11 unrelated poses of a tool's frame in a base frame.
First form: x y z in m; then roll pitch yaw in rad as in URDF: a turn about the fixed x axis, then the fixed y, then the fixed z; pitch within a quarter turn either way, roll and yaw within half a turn.
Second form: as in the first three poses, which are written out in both.
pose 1, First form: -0.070 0.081 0.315 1.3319 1.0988 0.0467
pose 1, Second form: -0.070 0.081 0.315; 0.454 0.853 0.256; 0.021 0.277 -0.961; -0.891 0.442 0.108
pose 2, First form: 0.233 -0.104 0.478 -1.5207 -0.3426 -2.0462
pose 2, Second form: 0.233 -0.104 0.478; -0.431 -0.109 0.896; -0.837 -0.321 -0.442; 0.336 -0.941 0.047
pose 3, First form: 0.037 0.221 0.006 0.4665 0.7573 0.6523
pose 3, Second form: 0.037 0.221 0.006; 0.577 -0.297 0.761; 0.441 0.897 0.015; -0.687 0.327 0.649
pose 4, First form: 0.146 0.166 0.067 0.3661 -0.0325 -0.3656
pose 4, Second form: 0.146 0.166 0.067; 0.933 0.323 -0.156; -0.357 0.876 -0.323; 0.032 0.358 0.933
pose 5, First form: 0.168 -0.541 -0.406 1.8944 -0.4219 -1.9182
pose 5, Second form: 0.168 -0.541 -0.406; -0.311 -0.167 -0.936; -0.858 0.473 0.200; 0.409 0.865 -0.290
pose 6, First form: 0.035 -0.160 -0.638 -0.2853 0.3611 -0.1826
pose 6, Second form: 0.035 -0.160 -0.638; 0.920 0.076 0.384; -0.170 0.962 0.215; -0.353 -0.263 0.898
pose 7, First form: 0.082 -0.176 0.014 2.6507 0.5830 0.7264
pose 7, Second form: 0.082 -0.176 0.014; 0.624 0.780 -0.050; 0.554 -0.487 -0.675; -0.551 0.394 -0.736
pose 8, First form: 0.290 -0.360 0.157 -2.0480 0.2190 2.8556
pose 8, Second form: 0.290 -0.360 0.157; -0.936 0.315 -0.155; 0.275 0.386 -0.880; -0.217 -0.867 -0.448
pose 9, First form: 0.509 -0.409 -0.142 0.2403 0.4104 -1.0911
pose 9, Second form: 0.509 -0.409 -0.142; 0.423 0.905 -0.032; -0.813 0.364 -0.454; -0.399 0.218 0.891
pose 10, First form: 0.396 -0.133 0.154 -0.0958 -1.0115 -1.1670
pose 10, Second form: 0.396 -0.133 0.154; 0.208 0.947 -0.244; -0.488 0.317 0.813; 0.848 -0.051 0.528
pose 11, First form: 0.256 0.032 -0.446 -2.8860 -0.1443 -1.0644
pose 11, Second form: 0.256 0.032 -0.446; 0.480 -0.828 0.289; -0.865 -0.501 0.001; 0.144 -0.250 -0.957
